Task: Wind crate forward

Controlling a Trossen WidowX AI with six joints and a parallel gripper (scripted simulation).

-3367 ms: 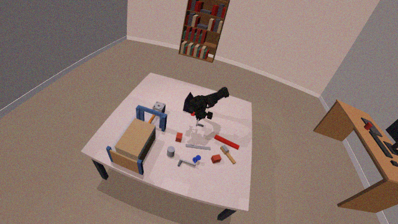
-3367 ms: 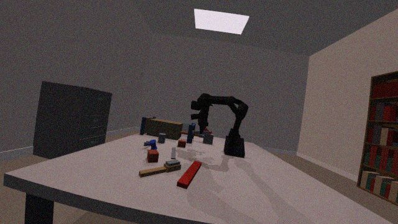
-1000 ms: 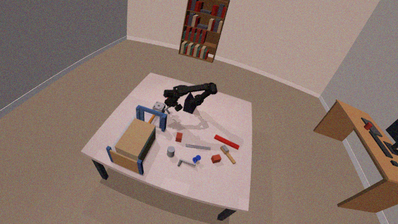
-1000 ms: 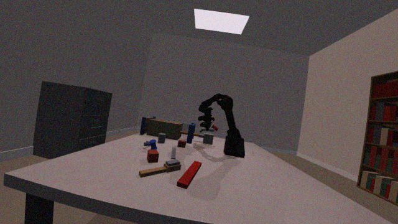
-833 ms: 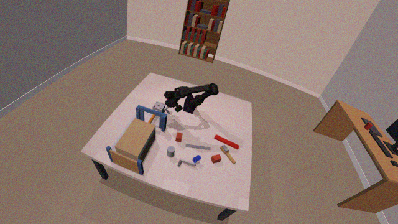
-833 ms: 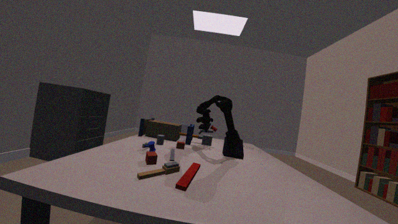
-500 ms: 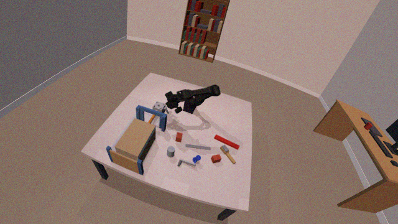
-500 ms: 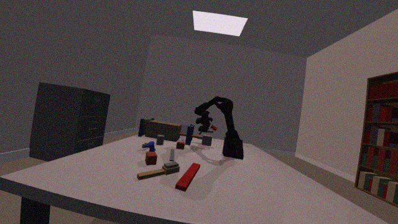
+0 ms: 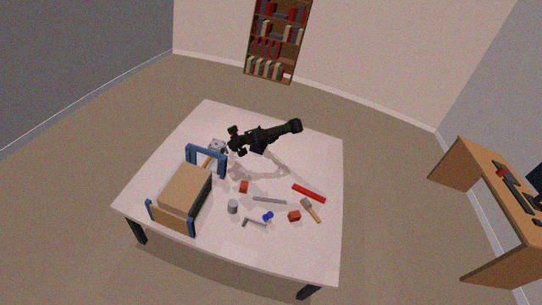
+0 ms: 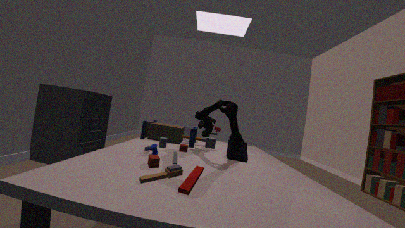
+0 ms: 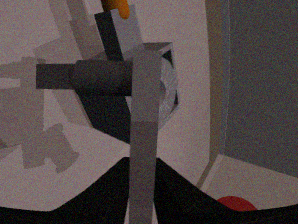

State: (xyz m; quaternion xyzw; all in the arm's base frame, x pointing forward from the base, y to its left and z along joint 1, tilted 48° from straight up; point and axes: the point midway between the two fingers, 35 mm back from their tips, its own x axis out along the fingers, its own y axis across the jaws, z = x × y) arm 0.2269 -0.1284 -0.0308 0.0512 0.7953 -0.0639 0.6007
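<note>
Right now the red knob is 5 cm behind my gripper tip and 4 cm above it. The rest, counted from my gripper tip: blue frame 15 cm ahead, 8 cm to the right, 4 cm below; then winch handle 1 cm behind, 1 cm to the left, 1 cm above; then grey winch 2 cm behind, 10 cm to the right, 11 cm below.
</note>
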